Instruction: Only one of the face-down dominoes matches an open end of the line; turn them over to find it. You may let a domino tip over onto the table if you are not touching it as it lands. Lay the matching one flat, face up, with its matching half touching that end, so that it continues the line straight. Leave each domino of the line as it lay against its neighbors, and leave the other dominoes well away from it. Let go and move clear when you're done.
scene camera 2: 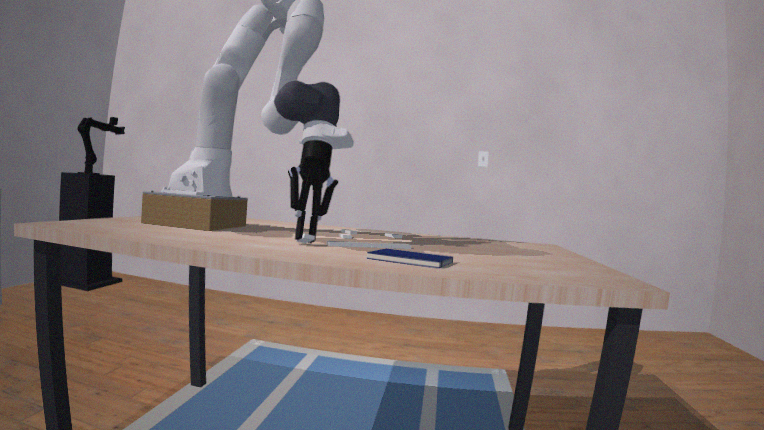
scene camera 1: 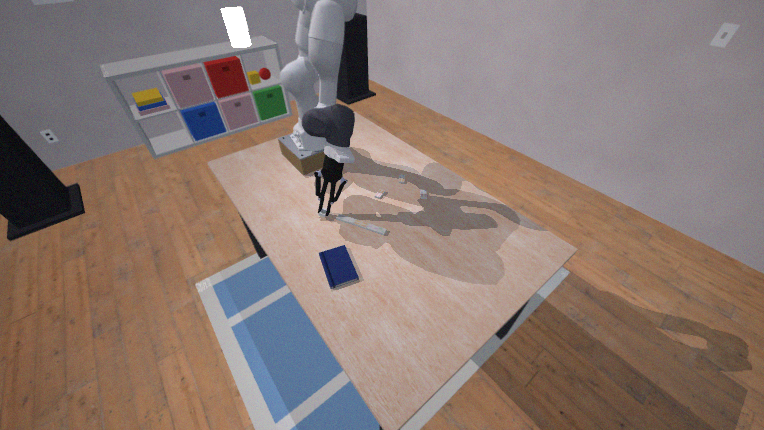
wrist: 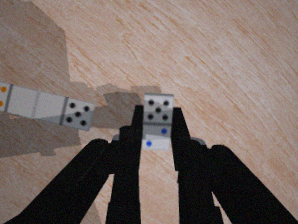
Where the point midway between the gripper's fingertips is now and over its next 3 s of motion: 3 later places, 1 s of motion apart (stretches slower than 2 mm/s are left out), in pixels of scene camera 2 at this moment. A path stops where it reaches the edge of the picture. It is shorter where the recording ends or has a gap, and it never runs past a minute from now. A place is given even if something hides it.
The gripper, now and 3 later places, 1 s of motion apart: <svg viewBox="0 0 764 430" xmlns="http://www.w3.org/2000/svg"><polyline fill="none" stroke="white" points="304,240 315,243 314,243 313,242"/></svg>
